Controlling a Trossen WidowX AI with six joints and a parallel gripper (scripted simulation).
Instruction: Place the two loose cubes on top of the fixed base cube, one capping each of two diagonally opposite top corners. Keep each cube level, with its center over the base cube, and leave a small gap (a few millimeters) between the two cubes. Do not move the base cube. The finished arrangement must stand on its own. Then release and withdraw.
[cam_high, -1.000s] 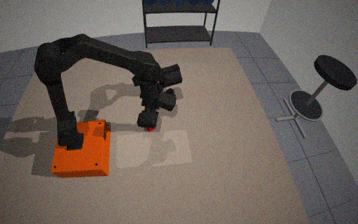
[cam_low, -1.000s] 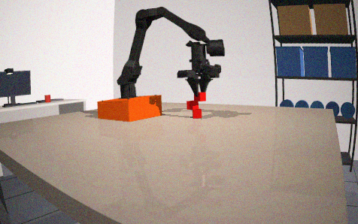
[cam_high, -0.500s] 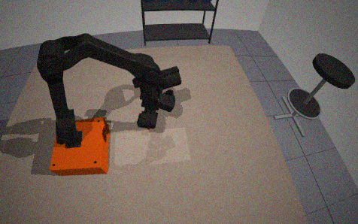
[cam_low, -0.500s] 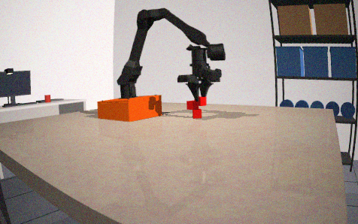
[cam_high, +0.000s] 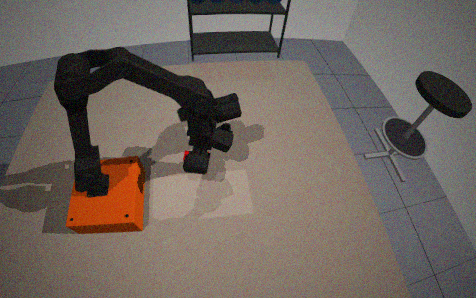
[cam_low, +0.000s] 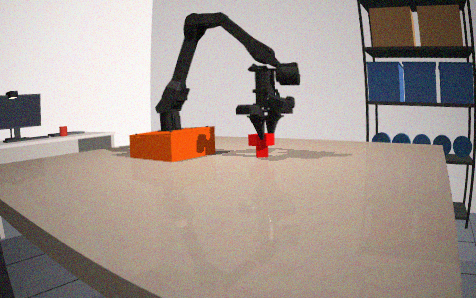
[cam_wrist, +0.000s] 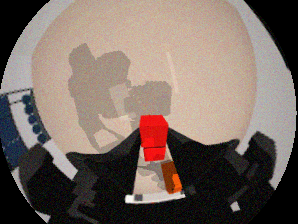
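The red base cube lies 40 mm below my gripper tip, 20 mm behind it and 10 mm to the left of it.
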